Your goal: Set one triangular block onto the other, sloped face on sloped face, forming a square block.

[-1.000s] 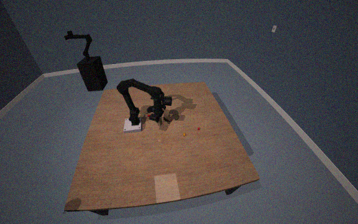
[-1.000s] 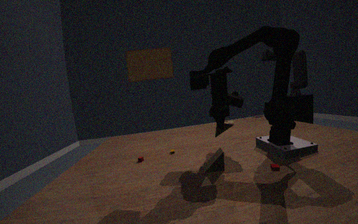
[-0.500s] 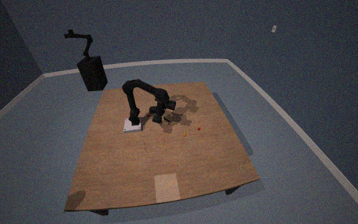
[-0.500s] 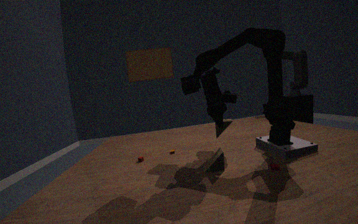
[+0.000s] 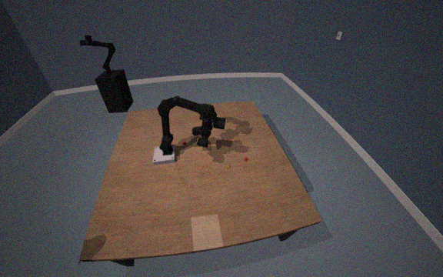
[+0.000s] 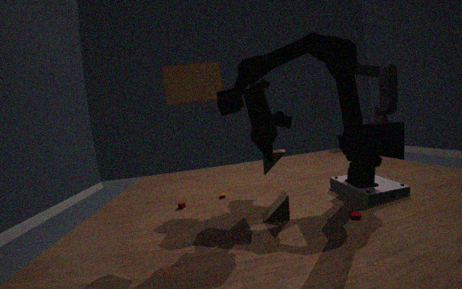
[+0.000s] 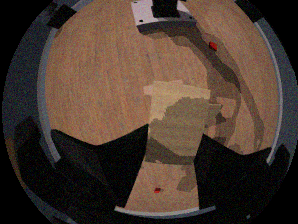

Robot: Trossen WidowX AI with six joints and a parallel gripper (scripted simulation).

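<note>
My gripper tip is now 80 mm to the right of the tan triangular block and 110 mm above it. From my gripper tip the other things lie so: small yellow piece: 150 mm ahead, 90 mm to the right, 120 mm below.
</note>
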